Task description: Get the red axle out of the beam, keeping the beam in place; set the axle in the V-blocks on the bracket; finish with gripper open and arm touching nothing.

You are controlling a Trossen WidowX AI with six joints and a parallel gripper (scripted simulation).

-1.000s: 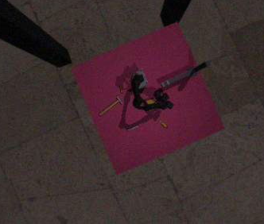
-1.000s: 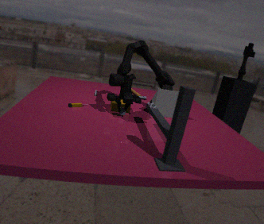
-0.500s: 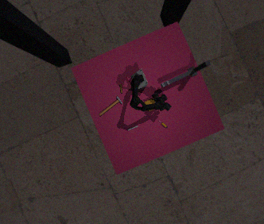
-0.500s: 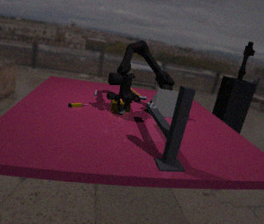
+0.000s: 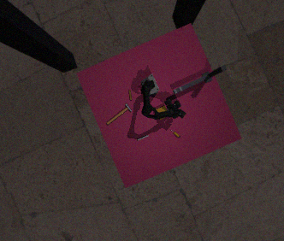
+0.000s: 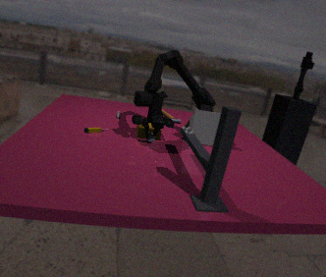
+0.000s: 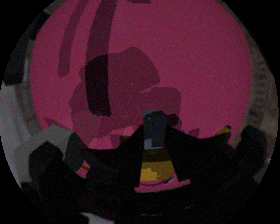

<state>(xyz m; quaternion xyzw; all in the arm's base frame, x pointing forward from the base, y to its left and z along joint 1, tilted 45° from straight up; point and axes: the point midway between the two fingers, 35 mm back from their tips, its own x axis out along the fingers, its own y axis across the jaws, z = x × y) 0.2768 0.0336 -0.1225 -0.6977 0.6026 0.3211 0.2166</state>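
My gripper tip is now 90 mm to the left of the yellow block, 10 mm below it and 10 mm short of it. The rest, counted from my gripper tip: black tool (260 mm ahead, 20 mm to the right, 10 mm below); then upright peg (20 mm to the right, 10 mm above).
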